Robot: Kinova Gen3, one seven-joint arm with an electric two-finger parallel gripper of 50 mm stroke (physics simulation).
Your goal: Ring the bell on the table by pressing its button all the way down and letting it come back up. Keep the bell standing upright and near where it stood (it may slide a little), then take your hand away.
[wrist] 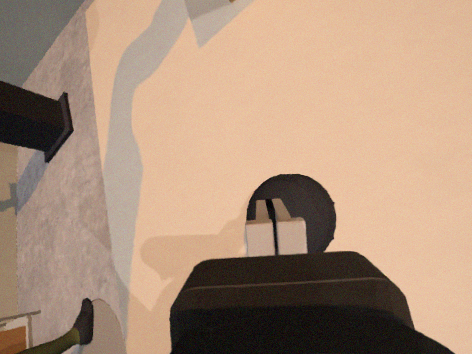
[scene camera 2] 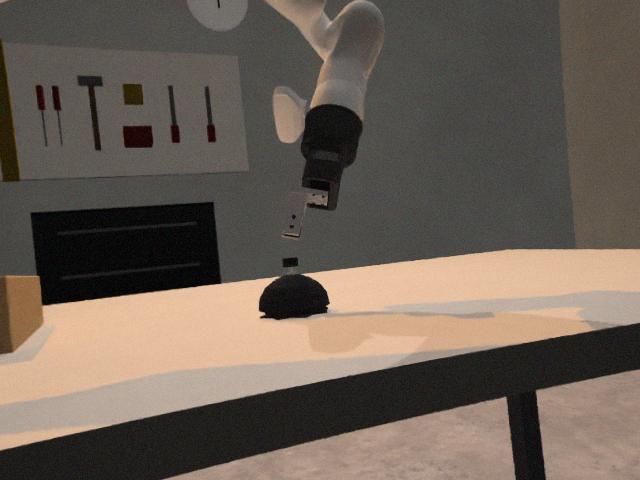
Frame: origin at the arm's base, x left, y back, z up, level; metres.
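Where they show: gripper, fingertip midpoint: [wrist: 269, 215] [scene camera 2: 290, 236].
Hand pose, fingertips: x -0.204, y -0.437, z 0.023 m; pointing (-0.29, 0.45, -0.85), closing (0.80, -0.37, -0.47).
Observation:
Each offset is from my fingertips to the top centre of the thing. Level surfaces: height alone.
The bell, a black dome @[dy +0.011, dx -0.017, dz -0.026 m] [scene camera 2: 293, 296] [wrist: 320, 215], stands upright on the table @[dz -0.092 m] [scene camera 2: 155, 330] [wrist: 375, 100]. Its black button @[dy +0.011, dx -0.017, dz -0.026 m] [scene camera 2: 290, 261] sits raised on a thin stem above the dome in the scene view; in the wrist view the button does not show and may be behind the fingers. My gripper [scene camera 2: 291, 236] [wrist: 269, 215] is shut and empty. Its fingertips are above the button, with a small gap between them in the scene view. In the wrist view the fingertips overlap the left part of the dome.
A tan box [scene camera 2: 19, 312] stands on the table at the left edge of the scene view. The table's dark front edge [scene camera 2: 310, 400] runs across below. A tool board [scene camera 2: 222, 113] and a dark cabinet [scene camera 2: 124, 248] are behind. A person's foot [wrist: 86, 320] shows at the lower left of the wrist view.

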